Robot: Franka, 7 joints.
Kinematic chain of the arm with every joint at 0, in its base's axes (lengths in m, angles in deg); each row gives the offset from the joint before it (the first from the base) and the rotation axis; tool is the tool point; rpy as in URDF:
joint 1: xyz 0 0 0.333 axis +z
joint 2: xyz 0 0 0 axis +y
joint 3: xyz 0 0 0.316 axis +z
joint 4: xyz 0.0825 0 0 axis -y
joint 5: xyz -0.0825 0 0.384 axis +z
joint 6: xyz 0 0 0 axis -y
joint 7: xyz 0.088 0 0 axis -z
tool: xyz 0 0 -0.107 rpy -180 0 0
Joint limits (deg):
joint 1: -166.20..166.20
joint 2: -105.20..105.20
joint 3: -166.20..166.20
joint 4: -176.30..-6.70
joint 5: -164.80..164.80
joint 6: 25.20..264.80
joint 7: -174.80..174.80
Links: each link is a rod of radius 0.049 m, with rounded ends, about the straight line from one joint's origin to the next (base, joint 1, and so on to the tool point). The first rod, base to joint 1, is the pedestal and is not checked.
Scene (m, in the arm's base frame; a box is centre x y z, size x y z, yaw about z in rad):
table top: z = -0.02
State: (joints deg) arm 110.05 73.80 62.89 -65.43 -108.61 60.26 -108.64
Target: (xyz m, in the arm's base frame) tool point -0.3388 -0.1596 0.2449
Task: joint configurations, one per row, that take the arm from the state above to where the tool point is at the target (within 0.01 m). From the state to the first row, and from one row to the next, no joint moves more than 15 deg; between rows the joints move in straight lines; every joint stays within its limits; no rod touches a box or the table.
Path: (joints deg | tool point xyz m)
1: 113.20 73.50 67.98 -77.89 -102.88 57.95 -108.64 | -0.5645 0.3817 0.1967
2: 116.36 73.21 73.08 -90.35 -97.15 55.64 -108.64 | -0.5856 0.2386 0.1934
3: 119.51 72.91 78.17 -102.81 -91.42 53.34 -108.64 | -0.5677 0.1018 0.2011
4: 122.67 72.62 83.26 -115.27 -85.68 51.03 -108.64 | -0.5147 -0.0164 0.2151
5: 125.82 72.32 88.36 -127.73 -79.95 48.72 -108.64 | -0.4347 -0.1056 0.2312
6: 128.97 72.02 93.45 -140.19 -74.22 46.41 -108.64 | -0.3388 -0.1596 0.2449

